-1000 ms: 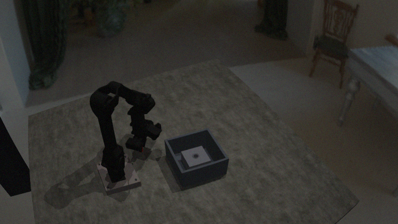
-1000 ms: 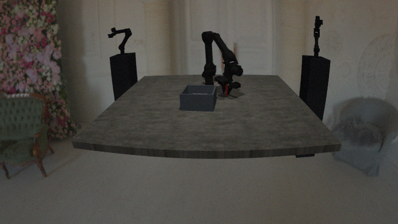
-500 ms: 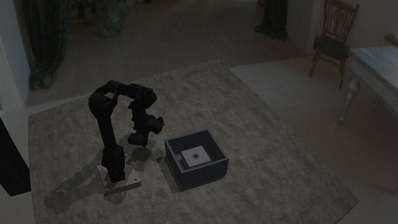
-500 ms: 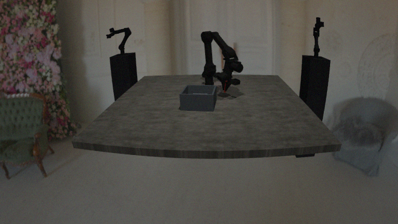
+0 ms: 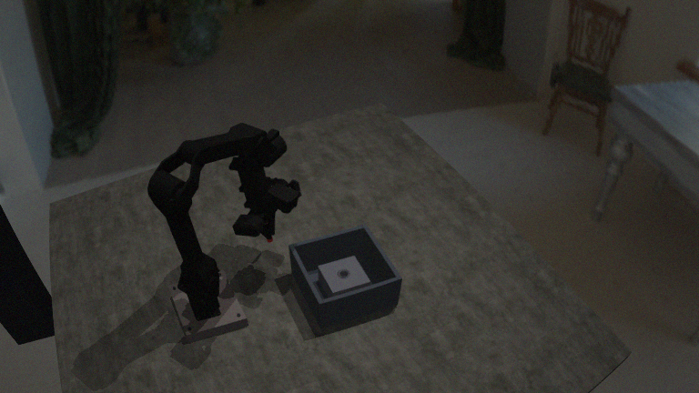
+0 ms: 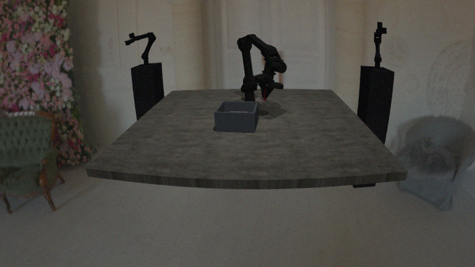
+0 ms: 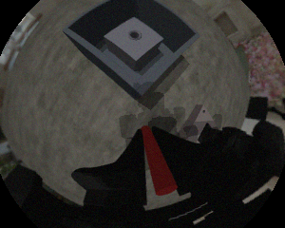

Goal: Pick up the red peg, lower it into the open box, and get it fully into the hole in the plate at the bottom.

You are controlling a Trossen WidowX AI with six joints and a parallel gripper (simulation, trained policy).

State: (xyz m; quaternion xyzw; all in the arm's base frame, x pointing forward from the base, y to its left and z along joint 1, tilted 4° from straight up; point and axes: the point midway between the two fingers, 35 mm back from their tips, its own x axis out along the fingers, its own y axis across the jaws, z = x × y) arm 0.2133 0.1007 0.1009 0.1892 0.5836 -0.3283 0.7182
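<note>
Right now my gripper tip is 130 mm to the left of the plate, 120 mm short of it and 60 mm above it. Also, from my gripper tip: box 130 mm to the right, 120 mm ahead, 80 mm below; red peg 30 mm above, 10 mm to the left, 10 mm behind.
</note>
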